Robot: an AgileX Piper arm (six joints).
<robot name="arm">
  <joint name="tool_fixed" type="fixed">
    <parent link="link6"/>
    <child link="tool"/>
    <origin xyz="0 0 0" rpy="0 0 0"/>
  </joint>
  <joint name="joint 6" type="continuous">
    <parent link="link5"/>
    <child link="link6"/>
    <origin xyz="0 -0.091 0" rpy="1.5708 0 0"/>
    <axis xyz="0 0 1"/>
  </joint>
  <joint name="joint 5" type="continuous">
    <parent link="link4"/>
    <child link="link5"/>
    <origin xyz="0 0 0" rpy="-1.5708 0 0"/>
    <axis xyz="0 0 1"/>
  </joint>
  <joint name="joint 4" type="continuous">
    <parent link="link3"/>
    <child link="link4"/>
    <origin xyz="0.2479 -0.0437 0" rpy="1.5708 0 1.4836"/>
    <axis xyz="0 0 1"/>
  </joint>
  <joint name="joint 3" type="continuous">
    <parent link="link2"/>
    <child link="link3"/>
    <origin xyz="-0.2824 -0.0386 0" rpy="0 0 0"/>
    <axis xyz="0 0 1"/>
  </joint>
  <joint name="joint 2" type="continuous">
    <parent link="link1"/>
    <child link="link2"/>
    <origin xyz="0 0 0" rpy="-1.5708 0 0"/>
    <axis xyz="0 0 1"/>
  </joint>
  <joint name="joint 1" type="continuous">
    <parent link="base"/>
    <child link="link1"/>
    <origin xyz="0 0 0.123" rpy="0 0 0"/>
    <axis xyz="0 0 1"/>
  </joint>
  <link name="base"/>
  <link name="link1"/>
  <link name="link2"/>
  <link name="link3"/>
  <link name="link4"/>
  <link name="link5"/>
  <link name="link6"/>
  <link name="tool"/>
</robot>
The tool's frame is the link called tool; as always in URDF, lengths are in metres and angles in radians. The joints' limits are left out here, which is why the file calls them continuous.
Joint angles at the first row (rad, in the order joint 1, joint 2, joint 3, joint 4, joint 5, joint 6):
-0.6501, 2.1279, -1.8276, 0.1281, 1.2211, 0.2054
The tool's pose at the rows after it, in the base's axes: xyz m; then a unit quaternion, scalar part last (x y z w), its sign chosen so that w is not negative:
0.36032, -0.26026, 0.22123, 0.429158, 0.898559, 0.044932, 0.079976
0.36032, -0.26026, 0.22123, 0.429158, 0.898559, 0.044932, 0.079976
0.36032, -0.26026, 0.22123, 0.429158, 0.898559, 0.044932, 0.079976
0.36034, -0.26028, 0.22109, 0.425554, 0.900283, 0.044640, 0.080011
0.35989, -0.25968, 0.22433, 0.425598, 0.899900, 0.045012, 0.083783
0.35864, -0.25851, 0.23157, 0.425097, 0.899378, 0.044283, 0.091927
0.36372, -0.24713, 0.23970, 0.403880, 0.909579, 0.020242, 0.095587
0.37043, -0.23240, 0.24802, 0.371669, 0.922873, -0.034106, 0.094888
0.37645, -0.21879, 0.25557, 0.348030, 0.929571, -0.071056, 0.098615
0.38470, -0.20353, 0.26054, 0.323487, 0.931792, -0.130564, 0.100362
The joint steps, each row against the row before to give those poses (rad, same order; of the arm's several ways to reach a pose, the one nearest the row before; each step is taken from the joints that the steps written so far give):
0.0000, 0.0000, 0.0000, 0.0000, 0.0000, 0.0000
0.0000, 0.0000, 0.0000, 0.0000, 0.0000, 0.0000
0.0000, 0.0000, 0.0000, 0.0000, 0.0000, 0.0000
0.0000, 0.0003, 0.0000, 0.0000, 0.0000, -0.0081
0.0000, -0.0073, 0.0001, 0.0023, 0.0000, 0.0002
0.0000, -0.0162, -0.0001, 0.0021, 0.0000, 0.0000
0.0375, -0.0195, 0.0000, -0.0511, 0.0000, 0.0046
0.0596, -0.0195, 0.0000, -0.1186, 0.0000, 0.0198
0.0498, -0.0161, 0.0000, -0.0815, 0.0000, 0.0201
0.0659, -0.0065, 0.0000, -0.1350, 0.0000, 0.0497

